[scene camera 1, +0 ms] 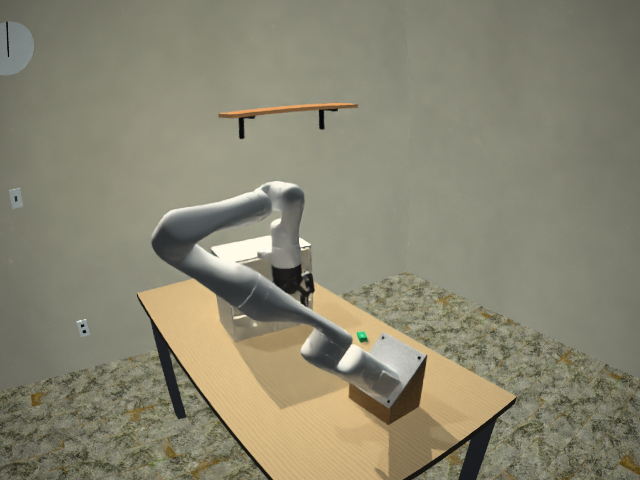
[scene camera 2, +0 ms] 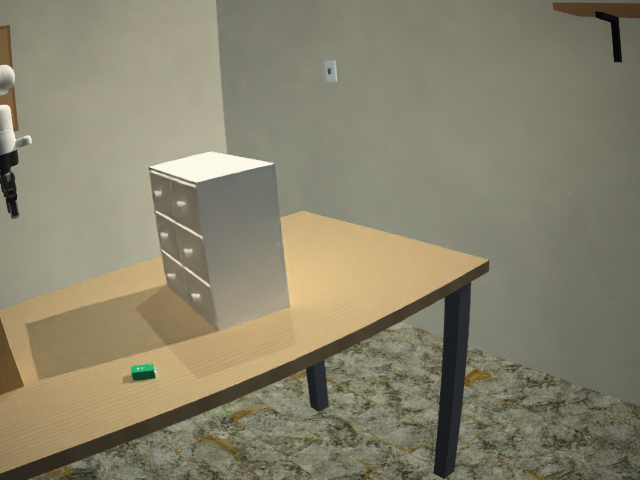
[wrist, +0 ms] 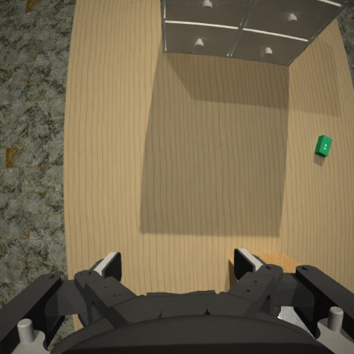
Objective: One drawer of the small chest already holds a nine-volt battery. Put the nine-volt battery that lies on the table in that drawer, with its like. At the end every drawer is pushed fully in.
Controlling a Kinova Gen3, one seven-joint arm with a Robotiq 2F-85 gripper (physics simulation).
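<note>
A green nine-volt battery (scene camera 1: 361,336) (scene camera 2: 143,372) (wrist: 323,145) lies on the table (scene camera 1: 170,304) (scene camera 2: 361,258) (wrist: 110,125), in front of the chest and to the right in the wrist view. The white chest (scene camera 1: 240,249) (scene camera 2: 242,232) (wrist: 217,40) stands upright, with three rows of two drawers, each with a small round knob. In scene camera 2 all drawer fronts look flush. The drawers' insides are hidden, so I cannot tell which holds a battery. My gripper (scene camera 1: 306,299) (scene camera 2: 13,214) (wrist: 177,263) is open and empty, high above the table, in front of the chest and apart from it.
The arm's wedge-shaped wooden base (scene camera 1: 408,392) (scene camera 2: 7,356) (wrist: 280,262) with its sloping metal plate stands on the table, at the end away from the chest. A wall shelf (scene camera 1: 288,109) (scene camera 2: 594,9) hangs high up. The battery lies near one long table edge.
</note>
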